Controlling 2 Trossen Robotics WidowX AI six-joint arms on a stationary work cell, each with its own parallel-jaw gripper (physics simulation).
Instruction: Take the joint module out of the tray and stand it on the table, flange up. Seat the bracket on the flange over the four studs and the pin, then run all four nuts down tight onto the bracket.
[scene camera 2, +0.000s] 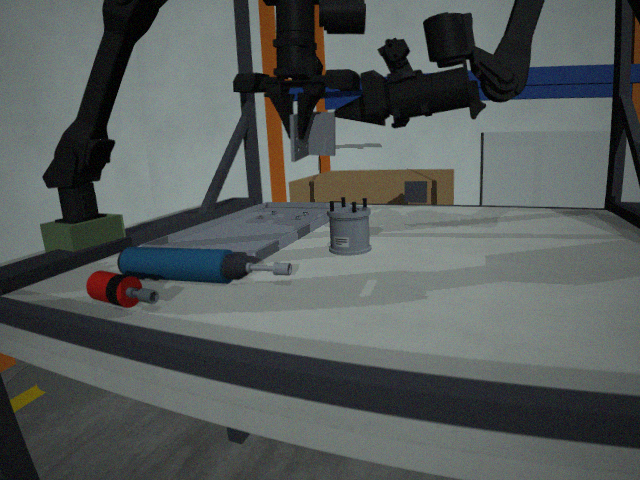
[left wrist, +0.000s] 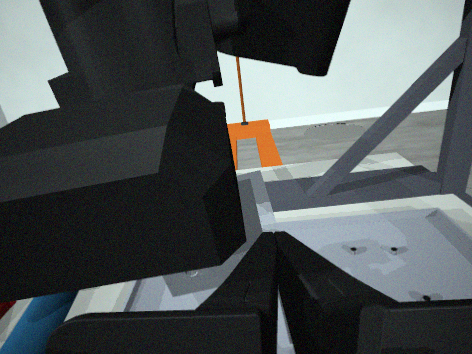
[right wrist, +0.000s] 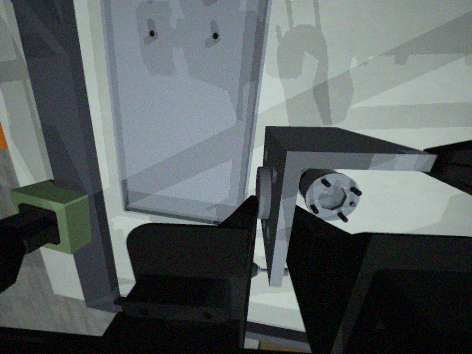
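The grey joint module (scene camera 2: 349, 232) (right wrist: 332, 195) stands upright on the table, flange and dark studs up. My right gripper (scene camera 2: 295, 135) (right wrist: 265, 202) points down and is shut on one plate of the grey L-shaped bracket (scene camera 2: 324, 134) (left wrist: 250, 205) (right wrist: 345, 160), high above the table. The bracket's other plate reaches towards my left gripper (scene camera 2: 337, 112) (left wrist: 276, 234), which is shut and empty, tips close to the plate's end; contact cannot be told. Small nuts (scene camera 2: 273, 212) (left wrist: 394, 249) (right wrist: 215, 36) lie in the shallow tray (scene camera 2: 211, 236) (left wrist: 445, 270) (right wrist: 170, 125). The right fingertips are hidden in the left wrist view.
A blue driver (scene camera 2: 175, 263) (left wrist: 45, 320) lies on the table in front of the tray, its socket end towards the module side. A red driver (scene camera 2: 111, 287) (left wrist: 6, 307) lies beside it. A green block (scene camera 2: 82, 232) (right wrist: 75, 222) sits at the table's left frame rail, around an arm's dark base.
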